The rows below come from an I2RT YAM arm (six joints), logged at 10 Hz.
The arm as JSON. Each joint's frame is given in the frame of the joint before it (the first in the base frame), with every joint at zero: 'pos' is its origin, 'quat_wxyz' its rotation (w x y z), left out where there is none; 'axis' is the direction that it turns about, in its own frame. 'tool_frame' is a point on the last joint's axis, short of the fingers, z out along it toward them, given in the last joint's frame.
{
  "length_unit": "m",
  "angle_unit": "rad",
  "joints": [
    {
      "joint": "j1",
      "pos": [
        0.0,
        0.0,
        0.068
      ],
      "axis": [
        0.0,
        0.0,
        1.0
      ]
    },
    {
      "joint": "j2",
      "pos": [
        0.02,
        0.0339,
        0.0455
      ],
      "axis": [
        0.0,
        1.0,
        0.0
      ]
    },
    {
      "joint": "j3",
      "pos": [
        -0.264,
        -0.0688,
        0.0
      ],
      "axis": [
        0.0,
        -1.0,
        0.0
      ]
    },
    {
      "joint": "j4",
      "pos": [
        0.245,
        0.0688,
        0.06
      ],
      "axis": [
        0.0,
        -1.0,
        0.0
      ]
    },
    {
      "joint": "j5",
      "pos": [
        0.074,
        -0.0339,
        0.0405
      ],
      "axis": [
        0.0,
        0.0,
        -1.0
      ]
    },
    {
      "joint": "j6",
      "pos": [
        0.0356,
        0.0,
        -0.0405
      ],
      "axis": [
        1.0,
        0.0,
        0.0
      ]
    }
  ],
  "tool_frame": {
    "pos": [
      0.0,
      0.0,
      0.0
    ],
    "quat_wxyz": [
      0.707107,
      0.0,
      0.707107,
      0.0
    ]
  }
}
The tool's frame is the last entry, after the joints.
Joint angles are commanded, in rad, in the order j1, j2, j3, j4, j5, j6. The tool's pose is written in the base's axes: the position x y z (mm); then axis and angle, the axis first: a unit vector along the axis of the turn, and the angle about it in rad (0 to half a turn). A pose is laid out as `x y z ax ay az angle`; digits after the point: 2 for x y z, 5 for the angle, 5 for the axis.
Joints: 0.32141 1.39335 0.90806 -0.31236 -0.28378 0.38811
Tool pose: 275.46 102.22 234.72 -0.02385 0.96394 0.26506 2.52279
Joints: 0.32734 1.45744 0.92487 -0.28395 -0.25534 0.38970
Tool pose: 286.80 106.88 224.07 -0.01900 0.96790 0.25060 2.53115
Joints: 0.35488 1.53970 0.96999 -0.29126 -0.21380 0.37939
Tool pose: 298.71 118.75 213.23 -0.02677 0.97354 0.22692 2.56027
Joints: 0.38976 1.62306 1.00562 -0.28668 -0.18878 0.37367
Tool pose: 307.96 133.73 198.58 -0.03988 0.97650 0.21181 2.59663
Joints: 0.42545 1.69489 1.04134 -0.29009 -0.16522 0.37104
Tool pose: 314.29 148.84 185.79 -0.05295 0.97877 0.19800 2.63021
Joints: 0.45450 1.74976 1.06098 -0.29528 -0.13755 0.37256
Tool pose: 316.61 160.13 172.89 -0.06071 0.98154 0.18137 2.66151
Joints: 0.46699 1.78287 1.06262 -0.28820 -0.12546 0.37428
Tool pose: 317.29 164.96 162.60 -0.06348 0.98294 0.17262 2.68113
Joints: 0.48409 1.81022 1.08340 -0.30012 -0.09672 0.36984
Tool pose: 318.97 171.61 158.36 -0.06968 0.98506 0.15752 2.68789
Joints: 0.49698 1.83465 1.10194 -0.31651 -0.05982 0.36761
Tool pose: 320.43 176.22 154.12 -0.07191 0.98787 0.13764 2.69404
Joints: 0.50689 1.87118 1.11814 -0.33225 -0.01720 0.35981
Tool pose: 322.34 179.69 144.98 -0.07513 0.99097 0.11110 2.70894
